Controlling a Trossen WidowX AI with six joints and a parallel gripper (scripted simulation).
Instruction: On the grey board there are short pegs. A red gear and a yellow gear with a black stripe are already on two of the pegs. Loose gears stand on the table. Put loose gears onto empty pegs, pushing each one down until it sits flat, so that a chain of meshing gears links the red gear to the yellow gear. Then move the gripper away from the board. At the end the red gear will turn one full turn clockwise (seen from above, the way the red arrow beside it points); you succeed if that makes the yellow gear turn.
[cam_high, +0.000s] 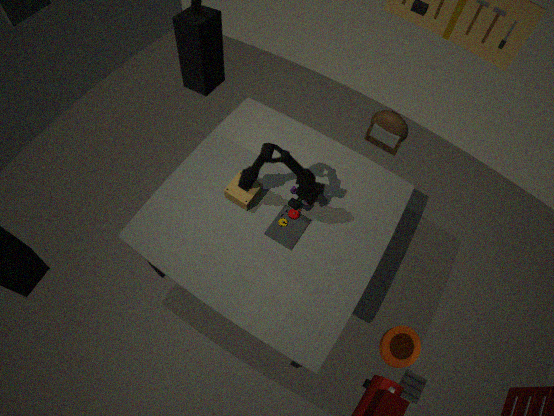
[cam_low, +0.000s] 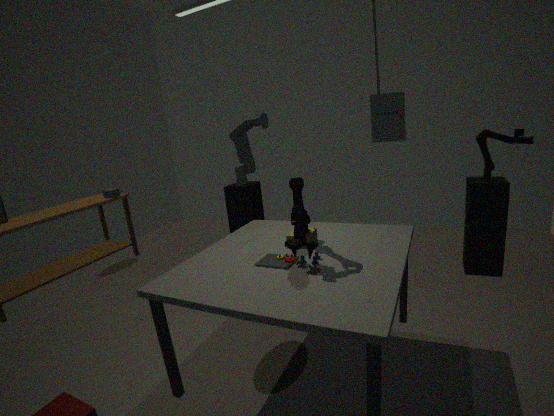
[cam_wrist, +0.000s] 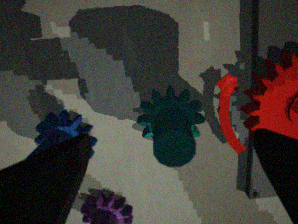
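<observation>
Right now my gripper tip is 1 cm above the teal gear. The rest, counted from my gripper tip: red arrow: 4 cm to the right, 2 cm below; blue gear: 1 cm behind, 7 cm to the left, 1 cm below; red gear: 8 cm to the right, 1 cm below.
</observation>
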